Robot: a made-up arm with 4 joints.
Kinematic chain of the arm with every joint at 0, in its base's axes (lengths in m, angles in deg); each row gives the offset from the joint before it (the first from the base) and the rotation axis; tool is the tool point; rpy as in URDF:
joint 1: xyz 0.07 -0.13 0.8 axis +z
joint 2: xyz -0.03 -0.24 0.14 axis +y
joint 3: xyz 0.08 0 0.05 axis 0.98 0.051 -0.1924
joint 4: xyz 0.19 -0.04 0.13 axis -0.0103 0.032 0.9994
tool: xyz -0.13 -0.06 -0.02 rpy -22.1 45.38 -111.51
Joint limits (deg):
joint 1: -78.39..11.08
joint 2: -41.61..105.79
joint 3: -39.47..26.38
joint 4: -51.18..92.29
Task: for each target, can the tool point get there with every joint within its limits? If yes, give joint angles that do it. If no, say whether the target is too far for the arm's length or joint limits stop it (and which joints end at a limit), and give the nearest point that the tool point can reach.
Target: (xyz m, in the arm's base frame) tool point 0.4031 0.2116 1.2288
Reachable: no: joint limits stop it (at a limit: joint 1, joint 3, joint 4) | nearest point 0.2116 -0.2527 1.0393 | short by 0.537 m
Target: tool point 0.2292 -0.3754 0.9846
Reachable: yes | joints -3.60 40.53 -22.97 -23.44
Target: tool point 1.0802 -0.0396 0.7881
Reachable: no: too far | nearest point 0.4985 -0.3162 0.8794 | short by 0.651 m
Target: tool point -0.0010 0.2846 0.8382
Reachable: no: joint limits stop it (at a limit: joint 1, joint 2, joint 3, joint 4) | nearest point -0.0651 -0.2060 0.7818 | short by 0.498 m
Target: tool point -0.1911 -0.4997 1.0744
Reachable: yes | joints -69.92 16.14 -16.18 50.18
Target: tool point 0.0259 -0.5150 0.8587
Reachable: yes | joints -47.36 66.35 -34.01 26.73
